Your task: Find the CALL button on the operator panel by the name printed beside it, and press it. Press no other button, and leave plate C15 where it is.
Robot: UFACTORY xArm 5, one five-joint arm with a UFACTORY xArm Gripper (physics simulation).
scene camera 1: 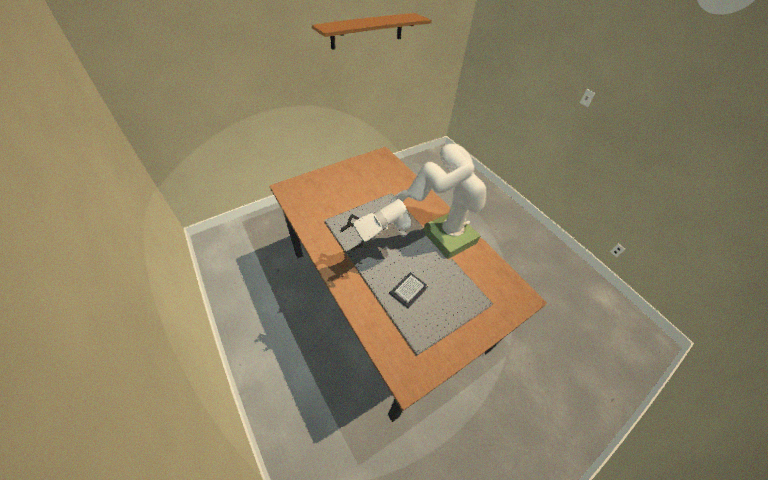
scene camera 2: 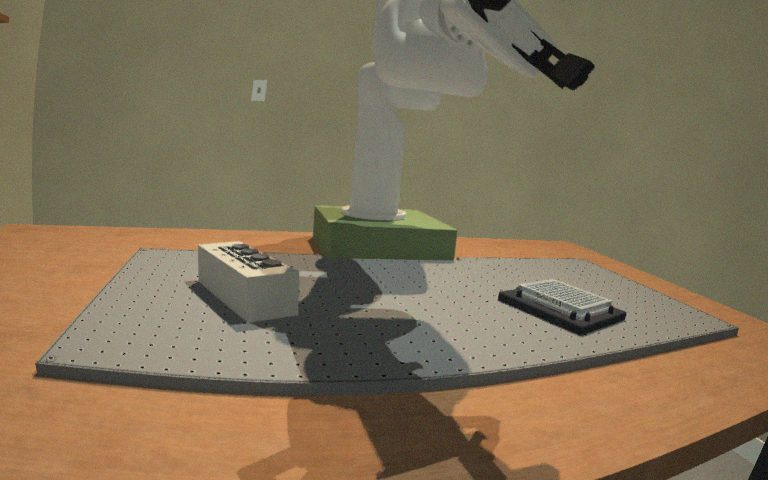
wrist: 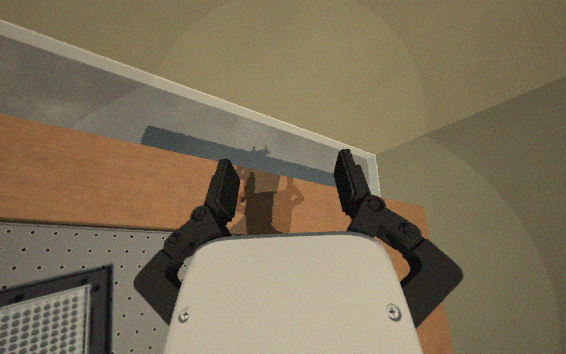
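Pixels of known places: gripper, fingertip midpoint: [scene camera 1: 345,240] [scene camera 2: 549,36] [wrist: 284,165]; arm's base at its link origin: [scene camera 1: 453,227] [scene camera 2: 373,214].
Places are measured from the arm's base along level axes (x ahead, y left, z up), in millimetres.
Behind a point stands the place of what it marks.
Observation:
The operator panel [scene camera 2: 225,285] @(x 433, y -199, z -30 mm) is a pale box on the left of the perforated board in scene view 2. Several dark buttons [scene camera 2: 257,256] @(x 401, y -163, z 1 mm) line its top; the printed names are too small to read, so I cannot tell which is CALL. In scene view 1 the arm's hand largely hides the panel's area. A white well plate [scene camera 1: 409,288] @(x 390, y 254, z -33 mm) [scene camera 2: 566,294] @(x 392, y 250, z -31 mm) [wrist: 45,322] @(x 416, y 263, z -34 mm) sits in a black holder [scene camera 2: 583,327] @(x 488, y 235, z -45 mm) [wrist: 102,310] @(x 431, y 210, z -44 mm); its label is not clearly legible. My gripper [scene camera 1: 346,223] [scene camera 2: 533,44] @(x 648, y 78, z 246 mm) [wrist: 284,165] @(x 648, y 78, z 246 mm) is open and empty, high above the board, tilted outward, apart from panel and plate.
The perforated grey board [scene camera 1: 447,305] @(x 247, y 396, z -55 mm) [scene camera 2: 169,350] @(x 582, y -226, z -55 mm) [wrist: 45,250] @(x 496, y 323, z -55 mm) lies on the wooden table [scene camera 1: 385,362] @(x 632, y 537, z -68 mm) [scene camera 2: 141,430] @(x 706, y -212, z -68 mm) [wrist: 100,175] @(x 631, y 329, z -68 mm). The arm stands on a green block [scene camera 1: 453,243] @(x 57, y 100, z 0 mm) [scene camera 2: 390,240] @(x 126, y 24, z -23 mm) at the board's rear edge. A wall shelf [scene camera 1: 370,24] hangs beyond the table.

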